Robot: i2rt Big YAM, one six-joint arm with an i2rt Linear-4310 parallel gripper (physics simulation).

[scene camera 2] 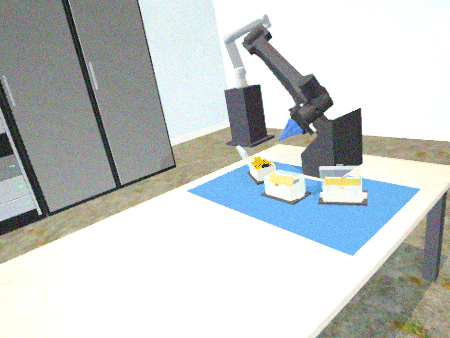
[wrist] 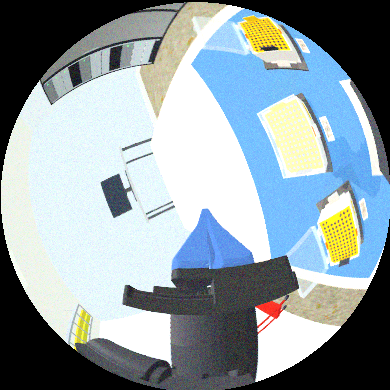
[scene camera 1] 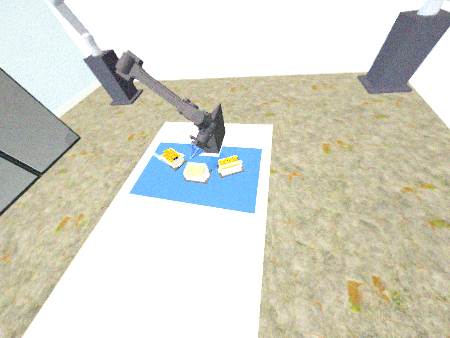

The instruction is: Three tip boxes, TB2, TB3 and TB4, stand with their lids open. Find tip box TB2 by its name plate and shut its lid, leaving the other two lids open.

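Places are measured from the arm's base along level axes (x right, y ahead, z up), in metres.
Where they show: gripper, fingertip midpoint: point(scene camera 2: 278, 139) point(wrist: 204, 212) point(scene camera 1: 190, 158); arm's base at its link origin: point(scene camera 2: 330, 133).
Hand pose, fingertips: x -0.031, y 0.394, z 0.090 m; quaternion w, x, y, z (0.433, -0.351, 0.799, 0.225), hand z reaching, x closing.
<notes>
Things, the pixels of their top centre, and the offset from my fingertips. "pt": a spot on its surface instead. Level surfaces: height alone.
- TB2 at its top centre: point(wrist: 297, 135) point(scene camera 2: 285, 174) point(scene camera 1: 195, 166) dx +0.039, dy -0.067, dz -0.154 m
- TB4 at a spot on its surface: point(scene camera 2: 342, 189) pt dx -0.182, dy -0.062, dz -0.170 m
- blue mat at its surface level: dz -0.232 m
- white table at its surface level: dz -0.235 m
TB2 point(scene camera 1: 196, 172) point(scene camera 2: 284, 186) point(wrist: 297, 136) is the middle box; its clear lid lies shut over the pale yellow tips. Its name plate point(wrist: 326, 128) is blurred in the wrist view. TB3 point(scene camera 1: 173, 158) point(scene camera 2: 262, 168) point(wrist: 264, 36), left in both scene views, has its lid point(scene camera 2: 242, 152) point(wrist: 222, 39) open and tilted outward. TB4 point(scene camera 1: 230, 166) point(scene camera 2: 342, 191) point(wrist: 340, 235), on the right, has its lid point(wrist: 306, 249) standing open. My gripper point(scene camera 1: 192, 157) point(scene camera 2: 280, 139) point(wrist: 204, 212) is shut and empty, its blue fingers in the air above and behind the boxes, touching none.
The boxes stand on a blue mat point(scene camera 1: 220, 197) point(scene camera 2: 325, 230) on a white table point(scene camera 1: 175, 250) point(scene camera 2: 150, 265). My arm's dark base point(scene camera 1: 218, 131) point(scene camera 2: 340, 142) stands behind the mat. A grey cabinet point(scene camera 1: 30, 125) point(scene camera 2: 115, 100) and another arm's pedestal point(scene camera 1: 111, 77) point(scene camera 2: 245, 115) stand beyond the table.
</notes>
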